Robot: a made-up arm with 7 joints.
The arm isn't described. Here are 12 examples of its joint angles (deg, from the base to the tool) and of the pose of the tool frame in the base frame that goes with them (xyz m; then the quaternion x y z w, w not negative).
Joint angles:
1: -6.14 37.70 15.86 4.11 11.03 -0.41 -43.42
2: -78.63 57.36 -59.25 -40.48 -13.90 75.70 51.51
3: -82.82 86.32 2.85 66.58 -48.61 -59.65 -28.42
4: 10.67 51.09 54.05 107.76 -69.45 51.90 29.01
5: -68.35 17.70 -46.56 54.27 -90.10 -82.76 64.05
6: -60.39 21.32 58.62 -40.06 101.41 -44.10 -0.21
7: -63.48 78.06 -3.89 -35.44 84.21 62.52 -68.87
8: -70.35 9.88 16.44 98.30 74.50 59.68 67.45
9: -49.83 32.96 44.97 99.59 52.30 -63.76 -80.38
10: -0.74 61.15 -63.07 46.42 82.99 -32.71 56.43
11: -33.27 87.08 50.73 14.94 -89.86 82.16 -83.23
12: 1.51 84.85 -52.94 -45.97 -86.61 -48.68 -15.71
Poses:
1: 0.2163 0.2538 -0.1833 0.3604 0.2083 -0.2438 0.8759
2: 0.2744 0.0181 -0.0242 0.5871 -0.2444 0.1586 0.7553
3: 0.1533 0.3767 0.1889 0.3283 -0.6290 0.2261 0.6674
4: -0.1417 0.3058 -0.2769 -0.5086 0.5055 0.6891 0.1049
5: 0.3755 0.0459 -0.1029 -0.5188 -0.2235 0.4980 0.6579
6: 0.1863 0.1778 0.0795 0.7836 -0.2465 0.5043 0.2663
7: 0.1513 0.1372 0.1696 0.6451 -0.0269 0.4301 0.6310
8: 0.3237 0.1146 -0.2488 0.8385 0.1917 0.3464 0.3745
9: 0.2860 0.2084 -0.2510 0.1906 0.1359 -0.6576 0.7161
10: -0.0342 0.3048 -0.3198 0.5771 -0.0524 -0.6753 0.4563
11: 0.1817 0.3003 0.1258 -0.1891 0.0079 -0.6913 0.6974
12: 0.1104 0.1247 -0.1388 -0.3746 0.0835 -0.3386 0.8591
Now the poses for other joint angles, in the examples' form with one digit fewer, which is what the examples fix.
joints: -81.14 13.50 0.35 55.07 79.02 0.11 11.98
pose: 0.444 0.022 -0.029 0.702 -0.191 0.084 0.681
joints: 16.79 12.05 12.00 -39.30 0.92 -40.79 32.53
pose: 0.099 0.118 -0.119 0.058 -0.452 0.247 0.855
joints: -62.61 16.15 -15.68 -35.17 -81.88 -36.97 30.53
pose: 0.223 0.012 0.080 -0.685 -0.325 -0.303 0.578
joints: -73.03 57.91 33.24 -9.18 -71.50 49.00 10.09
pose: 0.228 0.200 0.182 -0.123 -0.321 -0.121 0.931
